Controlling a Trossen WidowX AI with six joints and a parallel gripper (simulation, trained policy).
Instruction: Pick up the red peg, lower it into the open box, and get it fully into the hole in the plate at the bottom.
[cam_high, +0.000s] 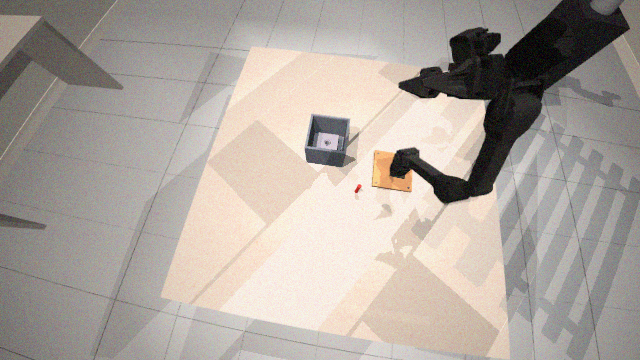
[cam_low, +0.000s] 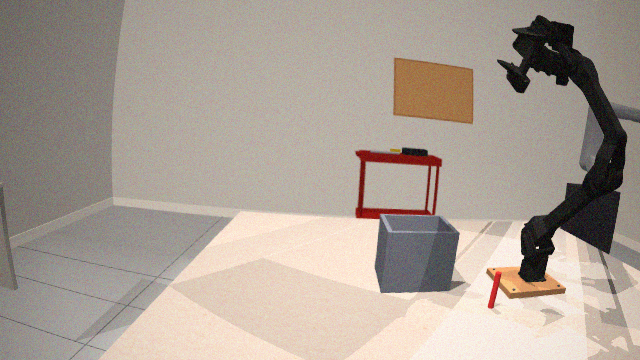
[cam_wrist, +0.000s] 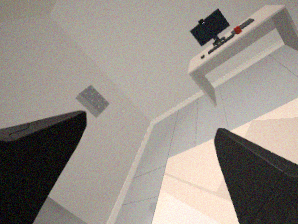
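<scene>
Right now the red peg is 50 mm to the left of my gripper tip and 500 mm below it. The rest, counted from my gripper tip: light grey plate: 160 mm ahead, 120 mm to the right, 500 mm below.
</scene>
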